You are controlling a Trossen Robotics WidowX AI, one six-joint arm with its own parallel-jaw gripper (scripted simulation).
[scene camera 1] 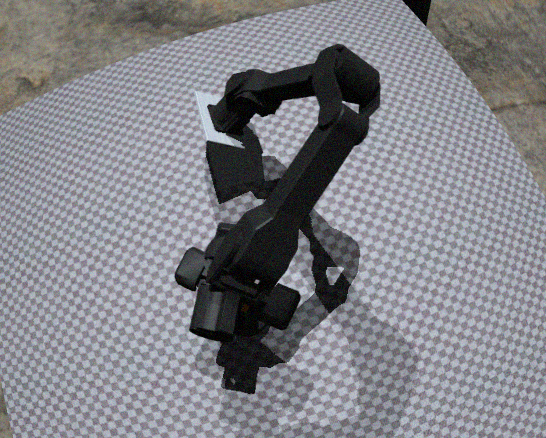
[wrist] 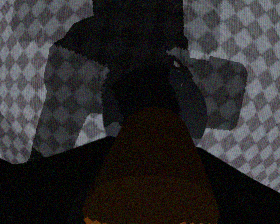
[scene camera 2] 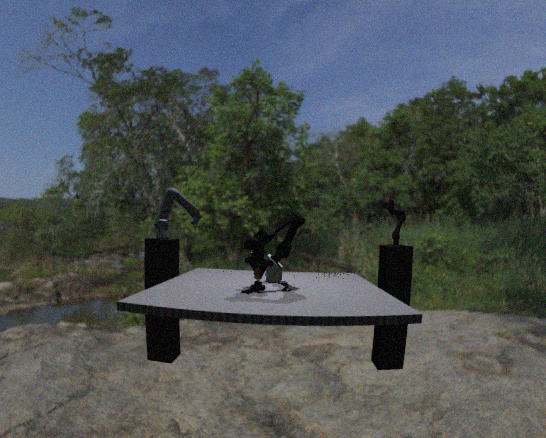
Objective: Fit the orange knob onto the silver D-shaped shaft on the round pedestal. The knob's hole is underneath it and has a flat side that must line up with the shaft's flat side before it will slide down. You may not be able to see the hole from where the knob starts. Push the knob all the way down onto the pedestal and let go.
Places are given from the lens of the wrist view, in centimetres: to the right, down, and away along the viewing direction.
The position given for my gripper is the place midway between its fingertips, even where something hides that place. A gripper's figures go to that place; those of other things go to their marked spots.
my gripper (wrist: 153, 150): 1, 2, 9
round dark pedestal (wrist: 158, 86): 1, -2, 13
